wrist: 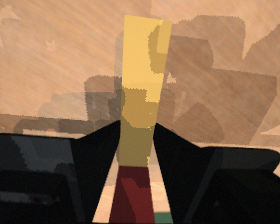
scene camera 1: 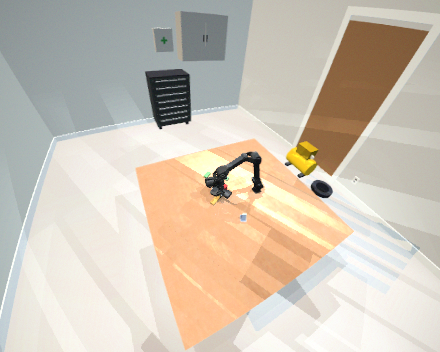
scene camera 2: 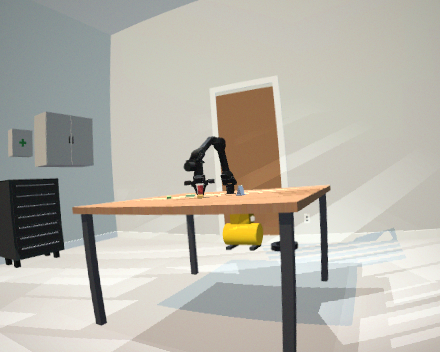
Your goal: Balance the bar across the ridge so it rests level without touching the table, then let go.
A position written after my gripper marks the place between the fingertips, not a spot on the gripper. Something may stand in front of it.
My gripper (wrist: 137, 125) holds a bar.
